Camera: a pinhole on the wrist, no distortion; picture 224 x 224 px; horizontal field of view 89.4 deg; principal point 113.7 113.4 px. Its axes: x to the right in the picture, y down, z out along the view. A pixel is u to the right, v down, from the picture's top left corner.
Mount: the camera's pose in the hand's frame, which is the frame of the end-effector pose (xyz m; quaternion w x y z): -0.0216 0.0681 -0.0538 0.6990 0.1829 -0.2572 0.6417
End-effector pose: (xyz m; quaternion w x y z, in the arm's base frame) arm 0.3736 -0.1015 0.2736 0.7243 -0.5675 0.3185 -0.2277
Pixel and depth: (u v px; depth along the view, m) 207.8 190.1 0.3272
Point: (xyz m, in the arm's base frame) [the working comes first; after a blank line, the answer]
In the camera's frame: 0.2720 0.2217 0.3272

0.4368 0.3547 0.2672
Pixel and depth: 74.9 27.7 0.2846
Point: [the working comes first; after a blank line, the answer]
In the camera's frame: -0.0976 -0.2155 0.2846

0.5806 -0.1678 0.4569
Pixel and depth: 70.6 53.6 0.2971
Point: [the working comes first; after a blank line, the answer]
In the camera's frame: -0.1131 -0.1570 0.2971

0.5366 -0.1320 0.4816
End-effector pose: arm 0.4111 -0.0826 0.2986 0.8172 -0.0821 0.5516 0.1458
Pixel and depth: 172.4 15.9 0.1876
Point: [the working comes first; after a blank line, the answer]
In the camera's frame: 0.0973 -0.1616 0.1876

0.5926 0.0017 0.2514
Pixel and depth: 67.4 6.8 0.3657
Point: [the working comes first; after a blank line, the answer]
In the camera's frame: -0.1496 -0.3444 0.3657

0.7587 -0.2782 0.1093
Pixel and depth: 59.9 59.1 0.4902
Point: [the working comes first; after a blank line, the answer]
In the camera's frame: -0.2330 -0.2352 0.4902

0.7931 -0.4054 0.2398
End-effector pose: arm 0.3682 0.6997 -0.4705 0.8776 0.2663 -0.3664 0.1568
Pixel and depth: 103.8 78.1 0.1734
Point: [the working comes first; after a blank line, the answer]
In the camera's frame: -0.0152 -0.0541 0.1734

0.3543 0.6121 -0.4344
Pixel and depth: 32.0 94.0 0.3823
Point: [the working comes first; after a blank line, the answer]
In the camera's frame: -0.2760 -0.0655 0.3823

0.4857 0.3329 -0.5632
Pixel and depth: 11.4 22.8 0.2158
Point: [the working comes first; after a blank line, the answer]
In the camera's frame: -0.1951 -0.1727 0.2158

0.5471 0.5104 -0.4606
